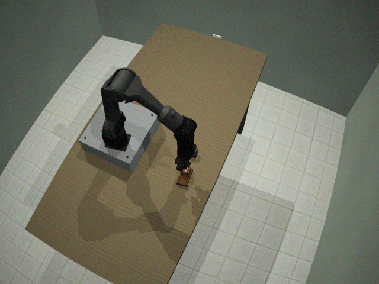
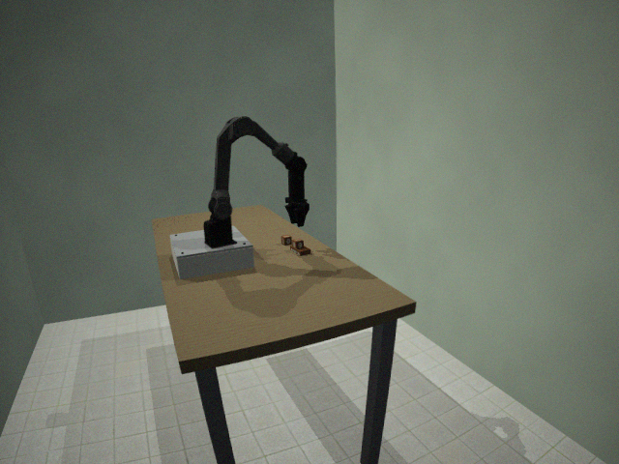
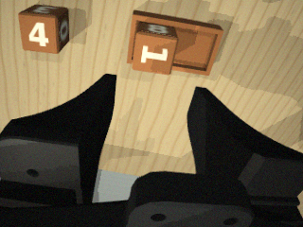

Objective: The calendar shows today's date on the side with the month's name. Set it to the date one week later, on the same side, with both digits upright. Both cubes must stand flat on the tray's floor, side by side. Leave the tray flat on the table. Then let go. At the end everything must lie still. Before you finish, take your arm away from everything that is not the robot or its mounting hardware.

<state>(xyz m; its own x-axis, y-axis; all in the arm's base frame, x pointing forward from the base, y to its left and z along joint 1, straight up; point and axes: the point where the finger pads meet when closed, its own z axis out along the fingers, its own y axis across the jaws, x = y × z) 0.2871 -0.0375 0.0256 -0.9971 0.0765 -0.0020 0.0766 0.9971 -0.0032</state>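
The brown tray is 2 cm to the right of my hand and 10 cm below it. From my hand the other things lie so: cube (1 cm ahead, 9 cm to the left, 9 cm below).
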